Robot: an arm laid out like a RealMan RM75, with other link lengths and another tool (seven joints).
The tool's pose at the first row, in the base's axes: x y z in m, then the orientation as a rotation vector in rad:
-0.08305 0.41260 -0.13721 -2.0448 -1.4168 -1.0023
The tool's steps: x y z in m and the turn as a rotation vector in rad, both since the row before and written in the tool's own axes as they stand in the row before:
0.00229 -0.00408 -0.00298 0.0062 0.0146 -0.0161
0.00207 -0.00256 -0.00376 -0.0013 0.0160 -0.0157
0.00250 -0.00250 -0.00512 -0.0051 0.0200 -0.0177
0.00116 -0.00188 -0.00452 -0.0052 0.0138 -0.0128
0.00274 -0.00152 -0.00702 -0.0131 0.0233 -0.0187
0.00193 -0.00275 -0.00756 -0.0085 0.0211 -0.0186
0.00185 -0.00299 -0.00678 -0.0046 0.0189 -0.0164
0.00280 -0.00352 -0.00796 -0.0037 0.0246 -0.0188
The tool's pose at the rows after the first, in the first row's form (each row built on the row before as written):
-0.08728 0.41334 -0.13370 -2.0207 -1.4294 -1.0162
-0.09043 0.41275 -0.12986 -2.0008 -1.4389 -1.0378
-0.09393 0.41133 -0.12491 -1.9791 -1.4474 -1.0670
-0.09695 0.40928 -0.12145 -1.9648 -1.4534 -1.0889
-0.10028 0.40610 -0.11530 -1.9447 -1.4588 -1.1284
-0.10520 0.40238 -0.10979 -1.9230 -1.4663 -1.1616
-0.11020 0.39919 -0.10498 -1.9013 -1.4734 -1.1882
-0.11613 0.39568 -0.09898 -1.8726 -1.4802 -1.2193

